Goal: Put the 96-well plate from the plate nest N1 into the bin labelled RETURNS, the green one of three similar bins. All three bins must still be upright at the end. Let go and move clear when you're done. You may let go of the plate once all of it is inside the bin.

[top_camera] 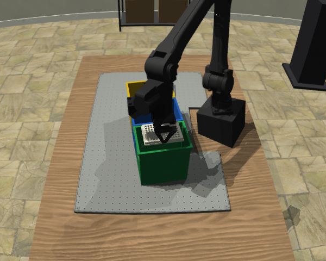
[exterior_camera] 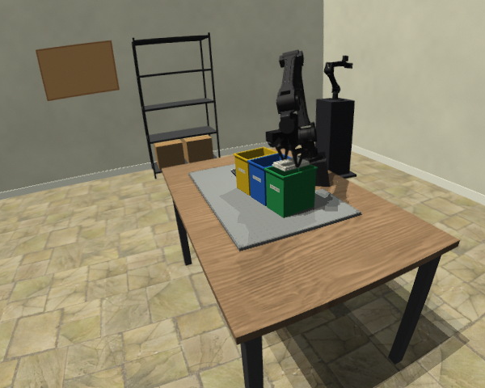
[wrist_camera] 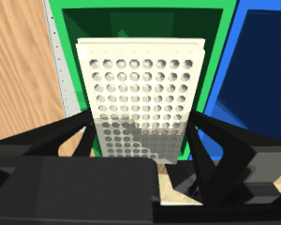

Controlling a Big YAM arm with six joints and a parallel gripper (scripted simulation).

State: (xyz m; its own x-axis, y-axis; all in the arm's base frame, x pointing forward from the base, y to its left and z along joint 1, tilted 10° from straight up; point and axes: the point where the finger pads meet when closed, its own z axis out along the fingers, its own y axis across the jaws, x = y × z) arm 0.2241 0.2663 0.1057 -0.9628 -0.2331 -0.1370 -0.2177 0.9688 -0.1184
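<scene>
The green bin is 11 cm below my hand. Round my hand: yellow bin: 26 cm to the right, 11 cm below, 6 cm ahead; 96-well plate: right at my hand; blue bin: 13 cm to the right, 11 cm below, 3 cm ahead.
</scene>
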